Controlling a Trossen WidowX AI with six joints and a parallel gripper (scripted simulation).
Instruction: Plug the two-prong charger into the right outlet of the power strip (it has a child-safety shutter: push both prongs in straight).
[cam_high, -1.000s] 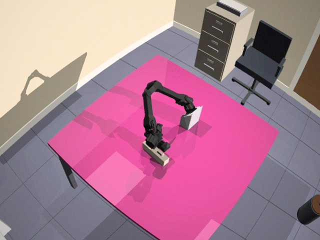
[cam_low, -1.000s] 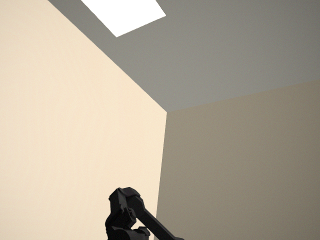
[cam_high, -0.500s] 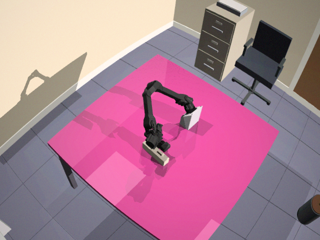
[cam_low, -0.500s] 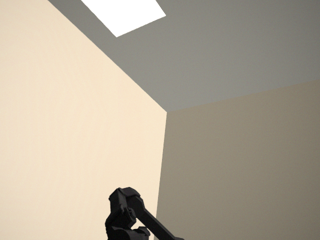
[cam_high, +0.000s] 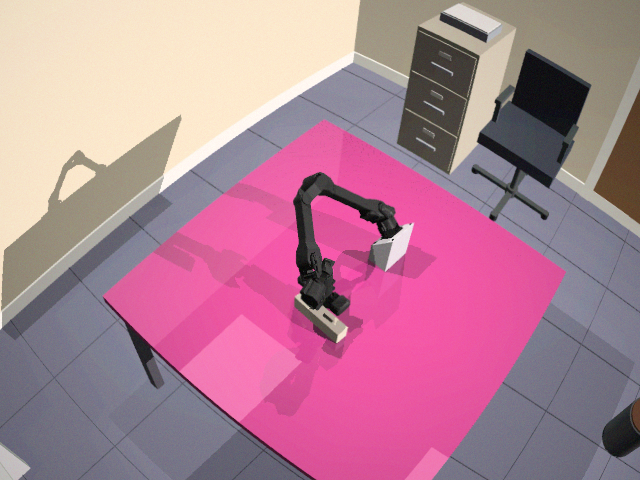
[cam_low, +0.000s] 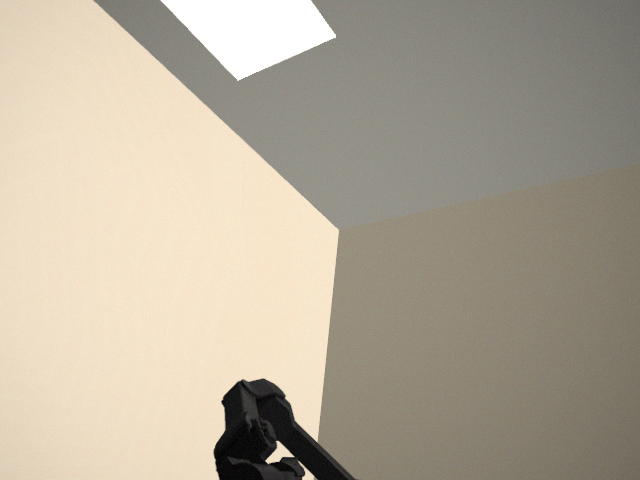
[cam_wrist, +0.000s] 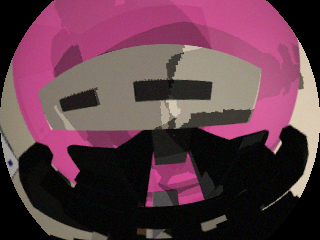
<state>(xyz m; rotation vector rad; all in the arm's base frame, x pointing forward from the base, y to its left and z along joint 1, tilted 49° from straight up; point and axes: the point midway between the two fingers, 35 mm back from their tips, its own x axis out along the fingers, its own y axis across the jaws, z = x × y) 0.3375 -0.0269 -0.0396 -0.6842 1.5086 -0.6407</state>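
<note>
Right now the dark grey charger is 20 mm ahead of my gripper tip and 10 mm above it.
</note>
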